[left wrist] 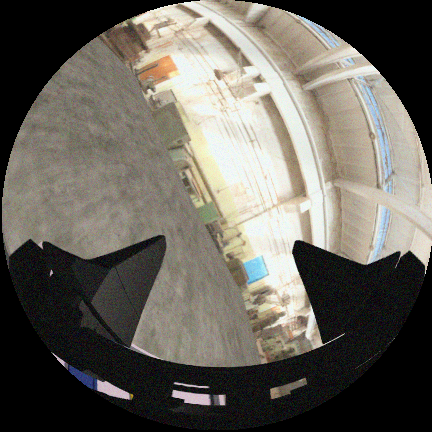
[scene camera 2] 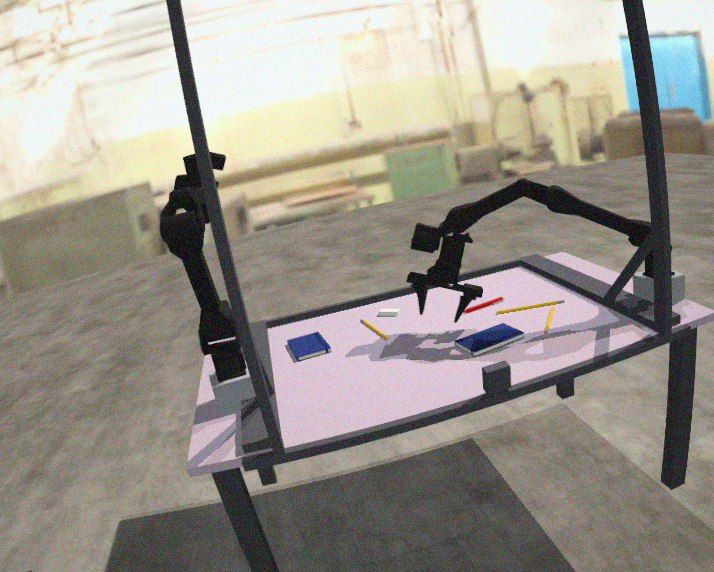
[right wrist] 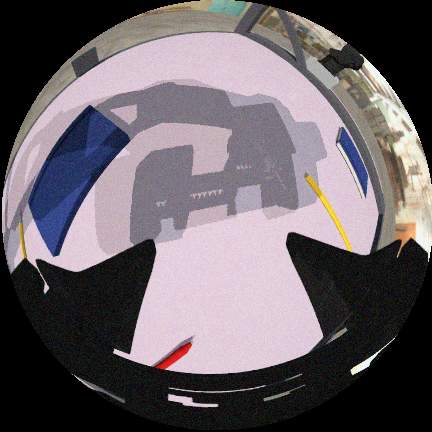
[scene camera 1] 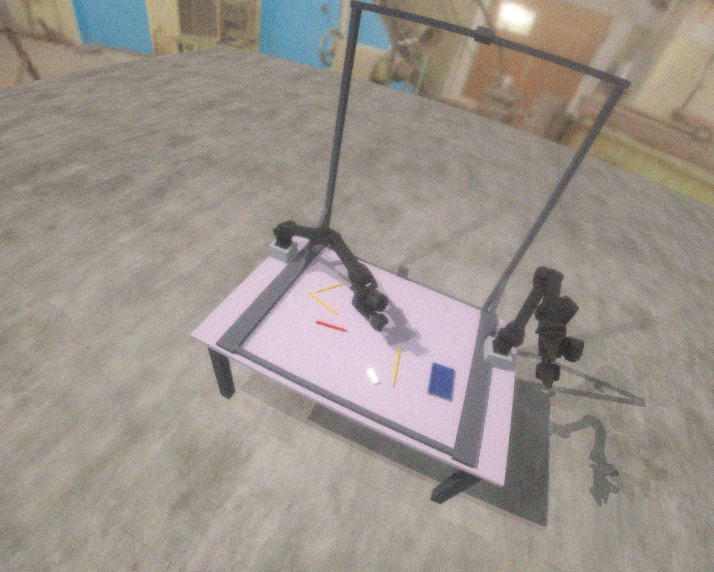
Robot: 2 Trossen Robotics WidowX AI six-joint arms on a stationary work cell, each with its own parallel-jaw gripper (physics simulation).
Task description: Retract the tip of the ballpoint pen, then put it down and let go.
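Frame: origin at the left arm's base, x ahead, y left, z up, level; metres.
Where they show: left gripper, between the fingertips: [left wrist: 231, 245] [scene camera 1: 550, 375]; right gripper, between the fingertips: [scene camera 2: 438, 318] [right wrist: 221, 243]; left arm's base, origin of its link: [scene camera 2: 230, 373] [right wrist: 326, 67] [scene camera 1: 500, 348]; right arm's base, origin of its link: [scene camera 1: 283, 243].
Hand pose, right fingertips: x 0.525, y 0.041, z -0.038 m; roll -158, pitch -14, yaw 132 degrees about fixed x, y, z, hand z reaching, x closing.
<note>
Each offset is from my right fingertips to the top centre of the thing. Level surfaces: height alone.
The red ballpoint pen {0.166 m ahead, 0.051 m left, 0.019 m down} [scene camera 1: 330, 325] [scene camera 2: 483, 305] [right wrist: 174, 356] lies flat on the pale table {0.031 m down} [scene camera 1: 286, 345]; whether its tip is out is too small to tell. In the right wrist view one end shows low between the fingers, and the rest is hidden by the gripper body. My right gripper [scene camera 1: 377, 324] [scene camera 2: 439, 317] [right wrist: 221, 243] is open and empty, pointing down above the table, to the right of the pen in scene camera 1. My left gripper [scene camera 1: 548, 376] [scene camera 2: 203, 162] [left wrist: 231, 245] is open and empty, high up and beyond the table's side edge, far from the pen.
Yellow pencils {0.247 m ahead, 0.059 m right, 0.024 m down} [scene camera 1: 322, 302] {0.227 m ahead, 0.165 m right, 0.023 m down} [scene camera 1: 330, 287] {0.125 m back, 0.140 m left, 0.024 m down} [scene camera 1: 396, 366] lie on the table. A white eraser {0.045 m back, 0.219 m left, 0.019 m down} [scene camera 1: 373, 375] [scene camera 2: 388, 312] and a blue notebook {0.305 m back, 0.153 m left, 0.019 m down} [scene camera 1: 441, 381] [scene camera 2: 308, 346] lie near one pencil. Another blue notebook {0.053 m ahead, 0.157 m right, 0.019 m down} [scene camera 2: 489, 339] [right wrist: 75, 185] lies near the right gripper. Dark frame posts [scene camera 1: 342, 119] rise beside the table.
</note>
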